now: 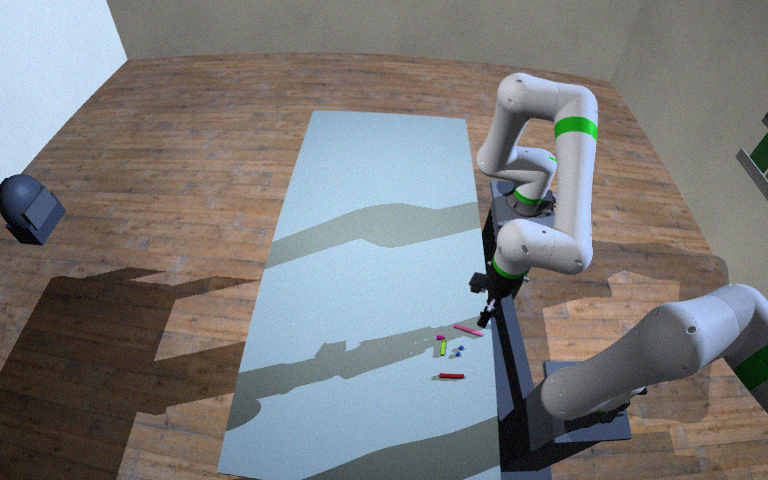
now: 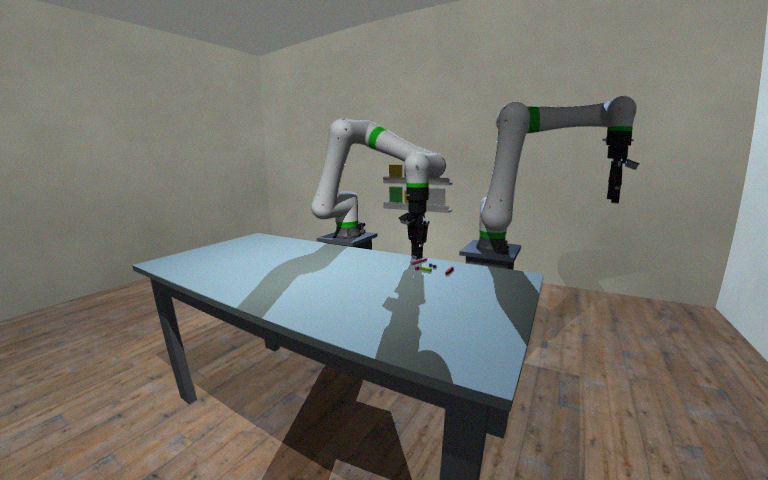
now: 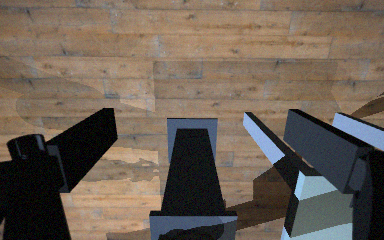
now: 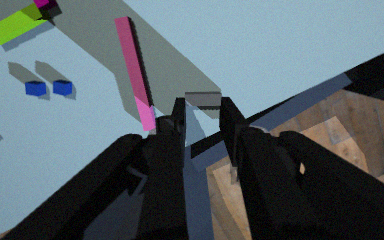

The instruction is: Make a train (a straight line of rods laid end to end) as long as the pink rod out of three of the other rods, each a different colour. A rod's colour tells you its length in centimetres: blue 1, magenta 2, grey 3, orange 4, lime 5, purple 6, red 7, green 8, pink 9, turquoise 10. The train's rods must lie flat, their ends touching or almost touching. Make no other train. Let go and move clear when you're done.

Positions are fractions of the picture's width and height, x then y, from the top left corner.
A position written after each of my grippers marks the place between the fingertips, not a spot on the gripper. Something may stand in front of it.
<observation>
In view: my left gripper (image 3: 0.52, 0.52), my right gripper (image 2: 0.54, 0.54), a pink rod (image 4: 0.32, 0.11) and a dark beam (image 4: 0.70, 0.49).
My right gripper is seen too in image 4 (image 4: 0.53, 0.47). Image 3 does not show the pink rod: it is out of frame.
</observation>
